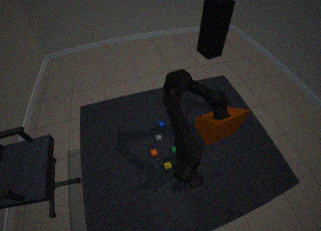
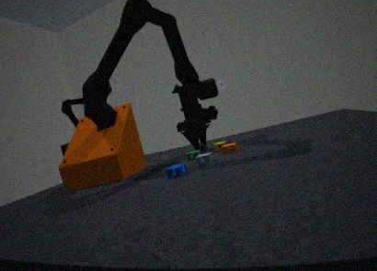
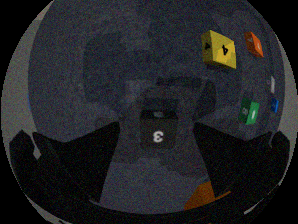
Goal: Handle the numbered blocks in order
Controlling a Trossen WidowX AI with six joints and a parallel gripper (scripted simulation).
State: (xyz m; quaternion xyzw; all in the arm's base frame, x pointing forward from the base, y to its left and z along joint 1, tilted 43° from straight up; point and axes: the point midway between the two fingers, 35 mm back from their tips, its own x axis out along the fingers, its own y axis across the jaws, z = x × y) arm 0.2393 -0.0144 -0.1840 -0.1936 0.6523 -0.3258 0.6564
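The black block lies right at my gripper tip. The rest, counted from my gripper tip: orange block 17 cm to the right, 10 cm ahead; then yellow block 7 cm to the right, 7 cm ahead; then green block 14 cm to the right.
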